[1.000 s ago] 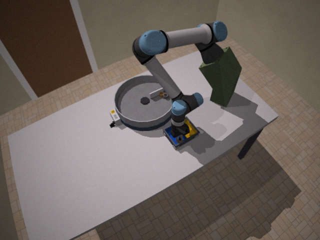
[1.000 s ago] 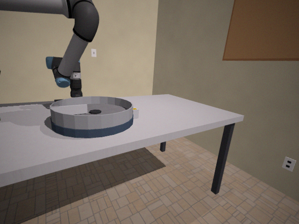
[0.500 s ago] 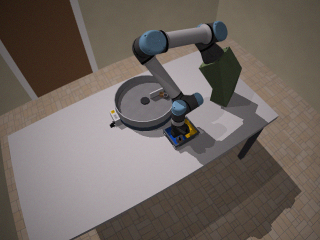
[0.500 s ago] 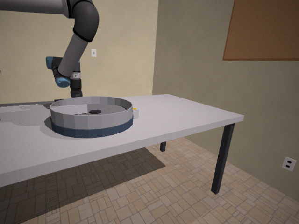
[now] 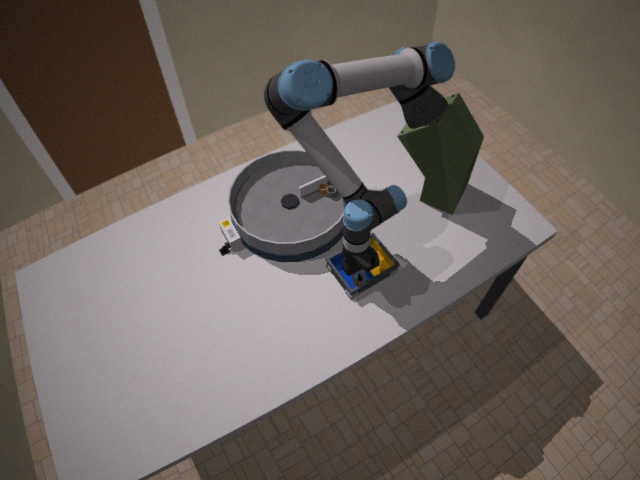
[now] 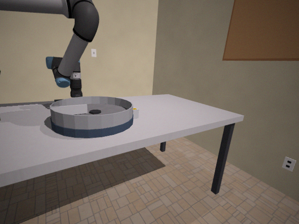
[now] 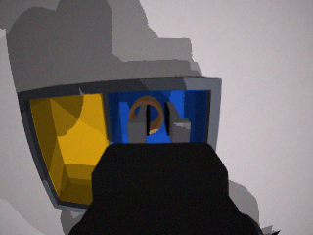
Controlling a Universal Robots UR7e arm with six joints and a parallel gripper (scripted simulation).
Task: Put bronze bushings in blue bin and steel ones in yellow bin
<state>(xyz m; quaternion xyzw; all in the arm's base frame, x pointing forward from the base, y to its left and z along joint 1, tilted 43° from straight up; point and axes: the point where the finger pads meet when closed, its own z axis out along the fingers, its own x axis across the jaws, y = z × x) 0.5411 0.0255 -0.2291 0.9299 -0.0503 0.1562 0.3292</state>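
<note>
My hand is 50 mm past the blue bin and 30 mm to the left of it. From my hand the other things lie so: grey turntable 370 mm to the right, 40 mm behind, 20 mm above.
</note>
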